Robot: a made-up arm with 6 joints.
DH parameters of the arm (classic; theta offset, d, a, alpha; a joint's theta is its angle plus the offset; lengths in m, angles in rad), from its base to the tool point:
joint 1: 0 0.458 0 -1.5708
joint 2: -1.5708 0 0.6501 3.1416
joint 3: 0 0 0 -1.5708
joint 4: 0 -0.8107 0 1.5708
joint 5: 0 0.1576 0 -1.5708
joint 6: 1.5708 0 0 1.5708
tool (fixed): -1.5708 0 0 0
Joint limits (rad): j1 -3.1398..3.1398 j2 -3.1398..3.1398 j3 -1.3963..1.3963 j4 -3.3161..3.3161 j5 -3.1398..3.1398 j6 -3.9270..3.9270
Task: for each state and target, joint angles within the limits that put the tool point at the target. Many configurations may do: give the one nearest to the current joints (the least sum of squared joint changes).
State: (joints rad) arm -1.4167 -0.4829 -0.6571 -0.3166 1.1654 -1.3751
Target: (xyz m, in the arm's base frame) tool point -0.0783 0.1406 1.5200
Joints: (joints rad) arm -1.9592 -0.9644 0.1629 -0.6473 1.1654 -1.3751
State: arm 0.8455 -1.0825 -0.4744 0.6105 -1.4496 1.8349
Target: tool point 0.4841 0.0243 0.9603
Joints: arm 0.3421 -0.5657 -0.7131 0.4837 -1.4496 1.8349
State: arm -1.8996 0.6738 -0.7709 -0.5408 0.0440 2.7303
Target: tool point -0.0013 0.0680 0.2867
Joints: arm -2.1280 0.6033 -1.3231 -1.3334 0.0440 2.7303
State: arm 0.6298 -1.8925 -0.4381 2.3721 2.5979 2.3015
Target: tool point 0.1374 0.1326 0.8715
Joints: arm 0.2346 -1.2822 -1.1519 2.2340 2.5979 2.3015
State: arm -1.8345 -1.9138 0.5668 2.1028 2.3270 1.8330
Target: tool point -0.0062 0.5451 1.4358
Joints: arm -1.4293 -1.3224 -0.0327 2.0363 2.3270 1.8330
